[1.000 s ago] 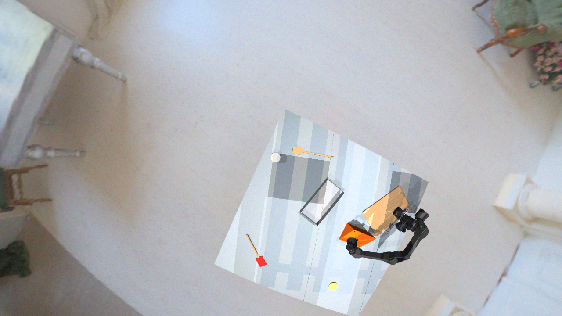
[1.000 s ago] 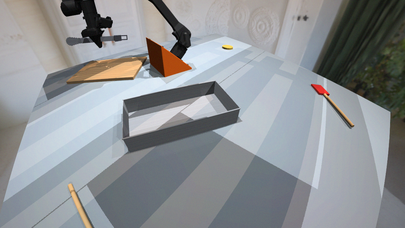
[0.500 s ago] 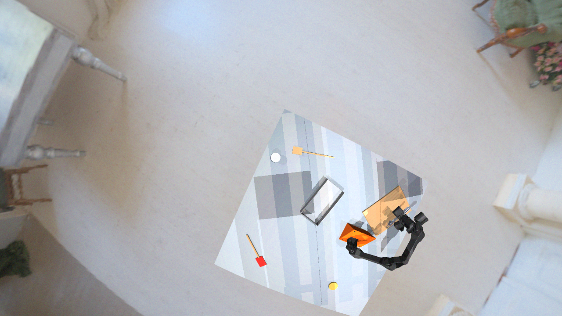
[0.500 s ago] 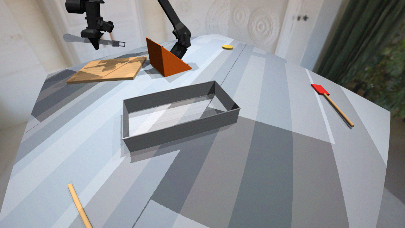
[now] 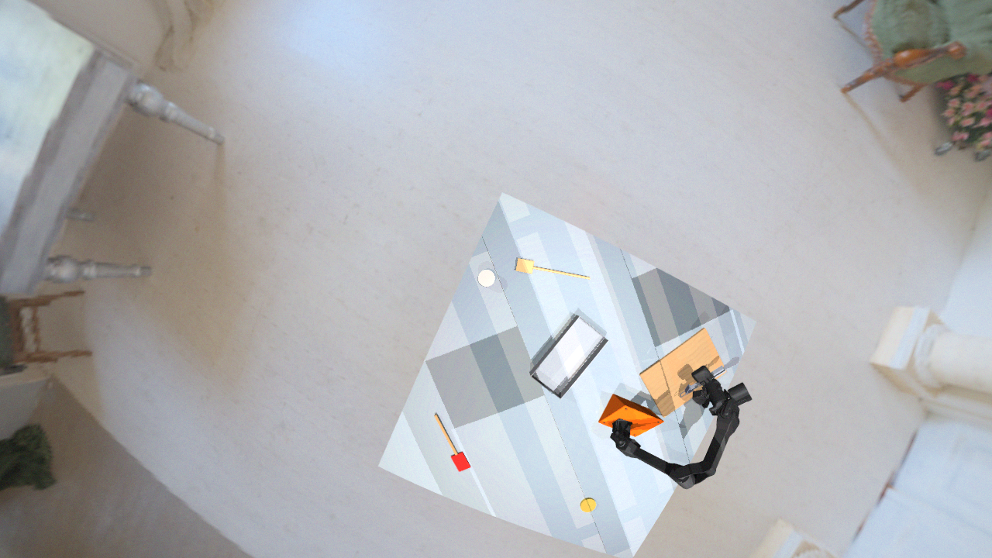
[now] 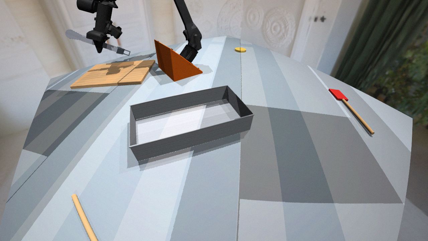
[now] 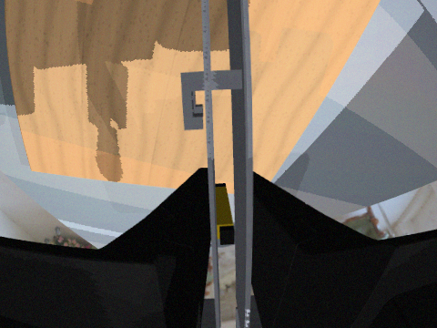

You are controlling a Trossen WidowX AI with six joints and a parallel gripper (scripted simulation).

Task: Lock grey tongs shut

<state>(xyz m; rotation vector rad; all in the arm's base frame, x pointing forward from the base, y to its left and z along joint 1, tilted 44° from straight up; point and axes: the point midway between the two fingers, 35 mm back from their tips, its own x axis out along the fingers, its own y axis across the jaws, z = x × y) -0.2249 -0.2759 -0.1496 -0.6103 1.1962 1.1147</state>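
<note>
My gripper tip is now 110 mm above the wooden board, 40 mm to the right of it and 10 mm short of it. The rest, counted from my gripper tip: grey roasting tin 540 mm ahead, 130 mm to the left, 90 mm below; then white disc 960 mm ahead, 100 mm below, 50 mm to the right; then red spatula 840 mm ahead, 680 mm to the left, 110 mm below.
</note>
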